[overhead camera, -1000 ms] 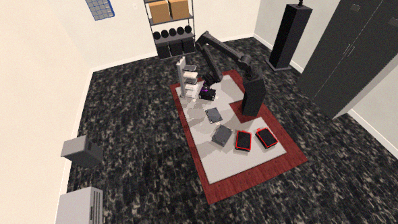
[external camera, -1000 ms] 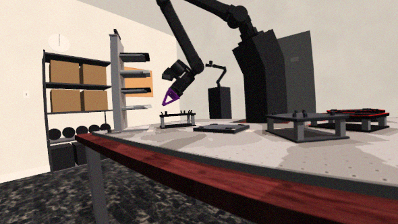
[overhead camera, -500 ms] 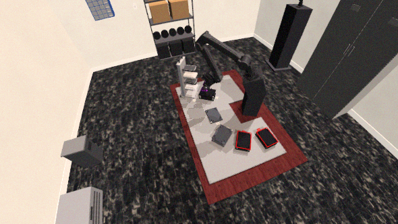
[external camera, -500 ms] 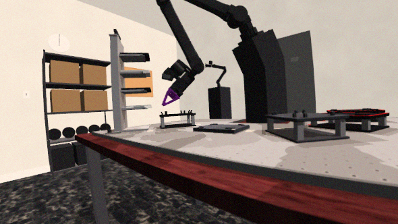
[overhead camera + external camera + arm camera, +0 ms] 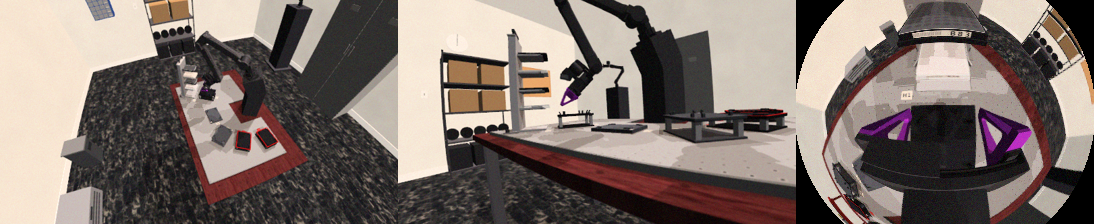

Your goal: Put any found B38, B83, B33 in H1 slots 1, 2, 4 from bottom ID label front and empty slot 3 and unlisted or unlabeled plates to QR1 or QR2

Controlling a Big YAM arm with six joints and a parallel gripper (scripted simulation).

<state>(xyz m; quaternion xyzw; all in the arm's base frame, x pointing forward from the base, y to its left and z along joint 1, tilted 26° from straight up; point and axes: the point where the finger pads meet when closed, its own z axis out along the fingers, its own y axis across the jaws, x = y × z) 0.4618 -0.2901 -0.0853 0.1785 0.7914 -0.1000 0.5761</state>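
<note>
Right now my hand is 15 cm below the white plate, 11 cm short of it and 5 cm to the left of it. From my hand the other things lie so: dark plate 23 cm above, 11 cm ahead, 5 cm to the right.
</note>
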